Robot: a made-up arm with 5 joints. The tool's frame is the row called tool. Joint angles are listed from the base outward.
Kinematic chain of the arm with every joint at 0, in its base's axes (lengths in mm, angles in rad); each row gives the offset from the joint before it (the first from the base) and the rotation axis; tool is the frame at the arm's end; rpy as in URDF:
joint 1: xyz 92 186 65 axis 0.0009 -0.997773 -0.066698
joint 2: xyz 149 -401 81 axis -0.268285 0.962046 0.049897
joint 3: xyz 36 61 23 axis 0.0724 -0.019 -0.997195
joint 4: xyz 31 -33 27 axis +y
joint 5: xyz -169 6 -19 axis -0.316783 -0.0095 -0.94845
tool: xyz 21 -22 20 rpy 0.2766 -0.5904 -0.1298
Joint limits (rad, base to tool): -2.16..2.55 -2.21..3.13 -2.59..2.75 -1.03..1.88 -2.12..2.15
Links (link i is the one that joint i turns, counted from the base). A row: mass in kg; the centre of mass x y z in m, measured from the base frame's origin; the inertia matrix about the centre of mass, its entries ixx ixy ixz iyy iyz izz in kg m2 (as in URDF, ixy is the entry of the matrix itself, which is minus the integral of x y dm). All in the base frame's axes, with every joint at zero. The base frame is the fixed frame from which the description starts. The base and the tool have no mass.
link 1: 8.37; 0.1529 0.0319 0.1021; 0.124 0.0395 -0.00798 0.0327 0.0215 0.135
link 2: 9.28; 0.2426 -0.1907 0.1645; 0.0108 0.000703 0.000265 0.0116 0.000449 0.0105
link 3: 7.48; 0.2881 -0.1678 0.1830; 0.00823 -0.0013 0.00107 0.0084 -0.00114 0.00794
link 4: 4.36; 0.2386 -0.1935 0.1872; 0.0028 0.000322 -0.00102 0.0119 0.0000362 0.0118
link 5: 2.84; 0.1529 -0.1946 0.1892; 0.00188 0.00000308 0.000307 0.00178 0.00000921 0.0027
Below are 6 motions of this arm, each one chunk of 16 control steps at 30 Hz.
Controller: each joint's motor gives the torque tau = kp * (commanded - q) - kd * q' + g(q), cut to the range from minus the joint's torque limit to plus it. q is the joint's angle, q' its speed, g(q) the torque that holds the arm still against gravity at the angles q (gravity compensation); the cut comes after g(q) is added. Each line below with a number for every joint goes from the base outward.
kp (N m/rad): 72 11 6.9 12 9.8
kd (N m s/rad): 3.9 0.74 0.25 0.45 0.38
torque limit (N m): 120 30 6.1 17 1.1
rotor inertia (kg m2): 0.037 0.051 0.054 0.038 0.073
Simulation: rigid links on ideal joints. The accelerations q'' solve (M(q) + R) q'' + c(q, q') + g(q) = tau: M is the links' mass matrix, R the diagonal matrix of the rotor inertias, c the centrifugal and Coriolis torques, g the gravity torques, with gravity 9.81 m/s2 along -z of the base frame. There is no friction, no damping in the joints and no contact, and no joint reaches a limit. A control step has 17 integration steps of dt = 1/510 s. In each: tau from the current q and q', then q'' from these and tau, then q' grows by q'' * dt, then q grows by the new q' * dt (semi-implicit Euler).
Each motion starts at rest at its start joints. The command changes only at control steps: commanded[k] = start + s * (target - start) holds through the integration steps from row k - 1 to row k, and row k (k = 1, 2, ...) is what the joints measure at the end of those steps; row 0 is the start. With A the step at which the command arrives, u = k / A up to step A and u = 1 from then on. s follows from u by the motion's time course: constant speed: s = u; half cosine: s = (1 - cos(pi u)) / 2; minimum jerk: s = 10 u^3 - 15 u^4 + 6 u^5; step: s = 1 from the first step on.
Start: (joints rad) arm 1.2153 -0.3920 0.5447 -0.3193 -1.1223
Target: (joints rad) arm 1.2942 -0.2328 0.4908 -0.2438 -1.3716
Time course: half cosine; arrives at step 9
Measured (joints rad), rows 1 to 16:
1: 1.2154 -0.3916 0.5447 -0.3194 -1.1228
2: 1.2162 -0.3894 0.5444 -0.3196 -1.1257
3: 1.2184 -0.3835 0.5437 -0.3199 -1.1339
4: 1.2226 -0.3724 0.5420 -0.3200 -1.1504
5: 1.2293 -0.3551 0.5390 -0.3191 -1.1771
6: 1.2385 -0.3321 0.5343 -0.3161 -1.2146
7: 1.2499 -0.3051 0.5275 -0.3101 -1.2611
8: 1.2625 -0.2771 0.5188 -0.3001 -1.3126
9: 1.2752 -0.2513 0.5087 -0.2857 -1.3634
10: 1.2868 -0.2308 0.4977 -0.2674 -1.4075
11: 1.2964 -0.2171 0.4869 -0.2465 -1.4401
12: 1.3039 -0.2101 0.4771 -0.2249 -1.4588
13: 1.3093 -0.2087 0.4690 -0.2049 -1.4633
14: 1.3128 -0.2111 0.4630 -0.1886 -1.4552
15: 1.3147 -0.2157 0.4593 -0.1777 -1.4375
16: 1.3154 -0.2211 0.4581 -0.1730 -1.4140

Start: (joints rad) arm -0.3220 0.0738 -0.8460 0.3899 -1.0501
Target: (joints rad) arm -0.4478 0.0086 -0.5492 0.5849 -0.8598
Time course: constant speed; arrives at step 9
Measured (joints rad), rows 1 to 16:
1: -0.3230 0.0719 -0.8446 0.3919 -1.0486
2: -0.3264 0.0658 -0.8394 0.3986 -1.0432
3: -0.3328 0.0552 -0.8284 0.4114 -1.0325
4: -0.3421 0.0411 -0.8102 0.4304 -1.0158
5: -0.3540 0.0251 -0.7841 0.4548 -0.9935
6: -0.3679 0.0091 -0.7500 0.4830 -0.9666
7: -0.3829 -0.0053 -0.7084 0.5131 -0.9366
8: -0.3987 -0.0172 -0.6603 0.5435 -0.9051
9: -0.4147 -0.0261 -0.6074 0.5727 -0.8737
10: -0.4298 -0.0301 -0.5531 0.5975 -0.8454
11: -0.4425 -0.0273 -0.5024 0.6147 -0.8233
12: -0.4522 -0.0178 -0.4593 0.6231 -0.8096
13: -0.4590 -0.0033 -0.4272 0.6235 -0.8047
14: -0.4634 0.0135 -0.4078 0.6179 -0.8081
15: -0.4659 0.0300 -0.4015 0.6087 -0.8180
16: -0.4671 0.0440 -0.4077 0.5983 -0.8322

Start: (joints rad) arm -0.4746 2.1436 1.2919 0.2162 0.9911
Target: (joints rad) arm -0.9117 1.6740 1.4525 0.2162 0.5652
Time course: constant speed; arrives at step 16
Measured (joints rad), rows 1 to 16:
1: -0.4761 2.1415 1.2923 0.2152 0.9892
2: -0.4815 2.1342 1.2939 0.2118 0.9824
3: -0.4923 2.1201 1.2971 0.2055 0.9688
4: -0.5091 2.0984 1.3020 0.1969 0.9477
5: -0.5317 2.0697 1.3087 0.1869 0.9196
6: -0.5595 2.0351 1.3169 0.1770 0.8856
7: -0.5912 1.9965 1.3264 0.1690 0.8477
8: -0.6258 1.9557 1.3368 0.1642 0.8078
9: -0.6619 1.9149 1.3479 0.1637 0.7681
10: -0.6984 1.8756 1.3595 0.1679 0.7302
11: -0.7345 1.8390 1.3715 0.1767 0.6953
12: -0.7694 1.8057 1.3839 0.1893 0.6641
13: -0.8029 1.7756 1.3966 0.2044 0.6368
14: -0.8349 1.7483 1.4097 0.2206 0.6128
15: -0.8653 1.7230 1.4231 0.2363 0.5914
16: -0.8943 1.6988 1.4368 0.2500 0.5715

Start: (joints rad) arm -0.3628 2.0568 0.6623 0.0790 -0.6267
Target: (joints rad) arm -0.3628 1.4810 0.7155 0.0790 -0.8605
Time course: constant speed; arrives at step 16
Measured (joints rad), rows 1 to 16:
1: -0.3629 2.0550 0.6625 0.0793 -0.6277
2: -0.3633 2.0484 0.6631 0.0802 -0.6315
3: -0.3640 2.0354 0.6645 0.0818 -0.6389
4: -0.3651 2.0151 0.6665 0.0842 -0.6504
5: -0.3665 1.9874 0.6694 0.0871 -0.6657
6: -0.3681 1.9531 0.6729 0.0902 -0.6842
7: -0.3697 1.9133 0.6769 0.0930 -0.7049
8: -0.3713 1.8695 0.6812 0.0953 -0.7265
9: -0.3725 1.8234 0.6856 0.0968 -0.7481
10: -0.3734 1.7763 0.6899 0.0973 -0.7687
11: -0.3736 1.7295 0.6940 0.0967 -0.7877
12: -0.3732 1.6840 0.6977 0.0951 -0.8048
13: -0.3722 1.6404 0.7011 0.0927 -0.8199
14: -0.3705 1.5989 0.7040 0.0896 -0.8332
15: -0.3685 1.5595 0.7067 0.0860 -0.8452
16: -0.3662 1.5218 0.7091 0.0823 -0.8565

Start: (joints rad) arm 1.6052 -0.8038 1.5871 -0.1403 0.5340
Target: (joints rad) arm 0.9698 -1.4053 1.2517 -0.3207 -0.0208
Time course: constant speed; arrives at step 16
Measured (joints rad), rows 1 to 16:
1: 1.6030 -0.8081 1.5868 -0.1396 0.5316
2: 1.5955 -0.8224 1.5855 -0.1374 0.5231
3: 1.5806 -0.8488 1.5827 -0.1336 0.5061
4: 1.5575 -0.8865 1.5777 -0.1285 0.4797
5: 1.5265 -0.9325 1.5699 -0.1235 0.4443
6: 1.4885 -0.9829 1.5589 -0.1199 0.4013
7: 1.4447 -1.0339 1.5442 -0.1196 0.3531
8: 1.3965 -1.0823 1.5256 -0.1243 0.3021
9: 1.3454 -1.1260 1.5030 -0.1357 0.2508
10: 1.2927 -1.1639 1.4768 -0.1544 0.2015
11: 1.2395 -1.1962 1.4477 -0.1806 0.1556
12: 1.1868 -1.2237 1.4165 -0.2135 0.1140
13: 1.1352 -1.2480 1.3839 -0.2515 0.0770
14: 1.0852 -1.2708 1.3504 -0.2922 0.0440
15: 1.0369 -1.2939 1.3163 -0.3331 0.0143
16: 0.9905 -1.3189 1.2818 -0.3712 -0.0135

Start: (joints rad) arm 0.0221 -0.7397 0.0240 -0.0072 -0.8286
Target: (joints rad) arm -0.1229 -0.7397 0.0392 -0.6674 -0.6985
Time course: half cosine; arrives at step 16
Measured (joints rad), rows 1 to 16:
1: 0.0221 -0.7396 0.0240 -0.0075 -0.8285
2: 0.0220 -0.7393 0.0241 -0.0093 -0.8280
3: 0.0215 -0.7385 0.0242 -0.0145 -0.8266
4: 0.0205 -0.7370 0.0246 -0.0255 -0.8236
5: 0.0185 -0.7348 0.0251 -0.0447 -0.8185
6: 0.0151 -0.7321 0.0261 -0.0741 -0.8109
7: 0.0097 -0.7295 0.0275 -0.1150 -0.8006
8: 0.0020 -0.7275 0.0296 -0.1678 -0.7877
9: -0.0083 -0.7267 0.0325 -0.2322 -0.7727
10: -0.0215 -0.7276 0.0362 -0.3066 -0.7562
11: -0.0374 -0.7304 0.0407 -0.3886 -0.7390
12: -0.0558 -0.7348 0.0458 -0.4752 -0.7223
13: -0.0761 -0.7404 0.0511 -0.5627 -0.7069
14: -0.0973 -0.7465 0.0557 -0.6466 -0.6938
15: -0.1184 -0.7524 0.0585 -0.7225 -0.6837
16: -0.1381 -0.7572 0.0585 -0.7858 -0.6773

